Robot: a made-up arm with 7 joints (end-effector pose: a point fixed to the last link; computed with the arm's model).
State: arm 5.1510 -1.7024 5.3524 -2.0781 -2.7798 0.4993 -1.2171
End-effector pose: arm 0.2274 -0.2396 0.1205 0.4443 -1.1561 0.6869
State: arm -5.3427 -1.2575 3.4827 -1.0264 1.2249 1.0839 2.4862
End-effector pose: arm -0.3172 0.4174 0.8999 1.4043 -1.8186 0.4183
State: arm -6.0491 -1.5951 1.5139 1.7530 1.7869 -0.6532 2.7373
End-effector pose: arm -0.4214 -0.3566 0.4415 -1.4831 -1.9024 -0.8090
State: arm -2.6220 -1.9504 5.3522 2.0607 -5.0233 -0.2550 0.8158
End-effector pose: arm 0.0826 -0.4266 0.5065 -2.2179 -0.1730 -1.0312
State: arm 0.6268 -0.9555 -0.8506 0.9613 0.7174 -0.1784 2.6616
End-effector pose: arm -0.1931 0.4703 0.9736 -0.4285 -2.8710 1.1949
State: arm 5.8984 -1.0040 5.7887 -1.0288 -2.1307 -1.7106 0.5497
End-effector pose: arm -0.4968 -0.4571 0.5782 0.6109 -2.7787 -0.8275
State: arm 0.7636 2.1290 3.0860 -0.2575 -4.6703 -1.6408 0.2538
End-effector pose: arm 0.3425 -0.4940 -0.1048 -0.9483 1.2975 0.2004
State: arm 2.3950 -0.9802 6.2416 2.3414 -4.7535 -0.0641 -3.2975
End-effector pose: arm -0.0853 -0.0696 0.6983 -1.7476 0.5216 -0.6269
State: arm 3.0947 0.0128 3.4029 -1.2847 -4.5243 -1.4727 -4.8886
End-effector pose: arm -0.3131 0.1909 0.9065 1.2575 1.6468 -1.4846
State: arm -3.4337 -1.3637 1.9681 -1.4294 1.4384 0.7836 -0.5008
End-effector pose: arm 0.5710 -0.2677 0.5358 -1.3150 0.1347 1.1726
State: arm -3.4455 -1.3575 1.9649 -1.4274 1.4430 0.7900 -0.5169
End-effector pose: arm 0.5739 -0.2609 0.5367 -1.3080 0.1117 1.1719
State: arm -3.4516 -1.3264 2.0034 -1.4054 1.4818 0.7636 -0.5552
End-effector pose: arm 0.5707 -0.2561 0.5711 -1.3718 0.1205 1.1307
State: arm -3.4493 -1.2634 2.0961 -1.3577 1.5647 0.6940 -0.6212
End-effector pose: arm 0.5535 -0.2517 0.6486 -1.5283 0.1720 1.0276
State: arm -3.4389 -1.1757 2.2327 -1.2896 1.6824 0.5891 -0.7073
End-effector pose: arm 0.5137 -0.2406 0.7574 -1.7551 0.2658 0.8587
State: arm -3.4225 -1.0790 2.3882 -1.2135 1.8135 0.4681 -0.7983
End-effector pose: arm 0.4529 -0.2166 0.8701 -1.9999 0.3960 0.6476
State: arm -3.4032 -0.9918 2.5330 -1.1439 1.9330 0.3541 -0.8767
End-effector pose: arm 0.3876 -0.1825 0.9603 -2.2070 0.5485 0.4429
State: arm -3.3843 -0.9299 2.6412 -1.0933 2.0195 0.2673 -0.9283
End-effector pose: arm 0.3380 -0.1506 1.0166 -2.3433 0.6930 0.2925
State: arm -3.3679 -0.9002 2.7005 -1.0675 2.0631 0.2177 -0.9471
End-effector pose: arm 0.3127 -0.1321 1.0424 -2.4076 0.7970 0.2154
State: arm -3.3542 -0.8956 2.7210 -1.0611 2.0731 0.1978 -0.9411
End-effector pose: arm 0.3061 -0.1271 1.0490 -2.4244 0.8565 0.1933
